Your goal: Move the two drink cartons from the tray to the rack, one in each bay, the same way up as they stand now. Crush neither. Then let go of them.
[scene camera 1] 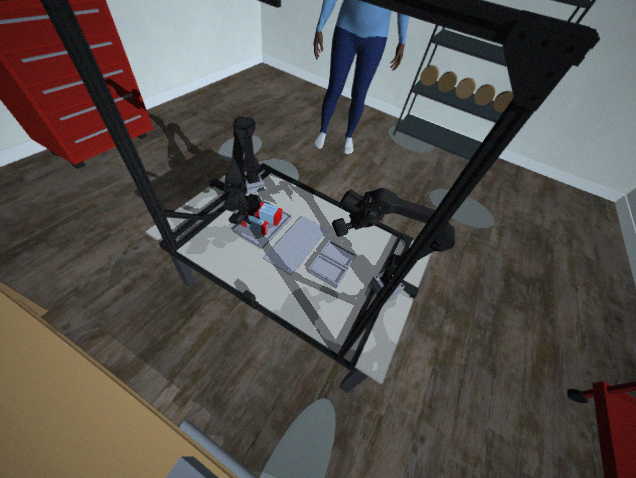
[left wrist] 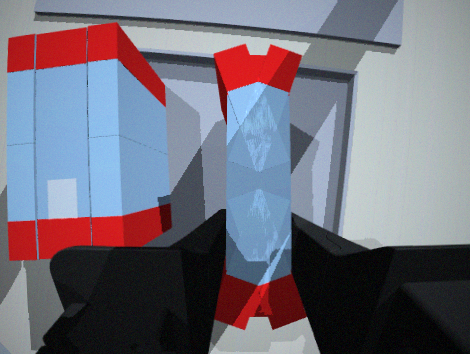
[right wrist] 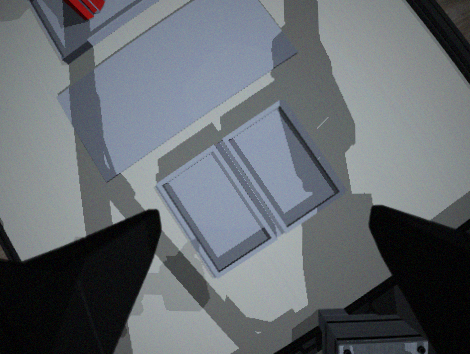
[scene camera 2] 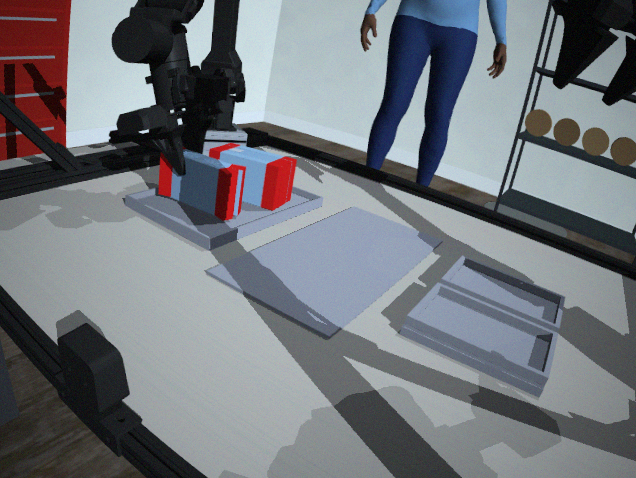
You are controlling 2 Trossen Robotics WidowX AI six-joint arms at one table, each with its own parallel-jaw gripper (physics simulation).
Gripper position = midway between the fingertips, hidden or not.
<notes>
My right gripper (scene camera 2: 582,95) is open, with nothing in its grasp. I also see my left gripper (scene camera 2: 190,172), a shallow grey tray (scene camera 2: 206,230) and a flat grey mat (scene camera 2: 323,276).
My left gripper also shows in the left wrist view (left wrist: 252,216). My right gripper is seen too in the right wrist view (right wrist: 264,218). The shallow grey tray is seen too in the left wrist view (left wrist: 196,129) and in the right wrist view (right wrist: 71,36).
</notes>
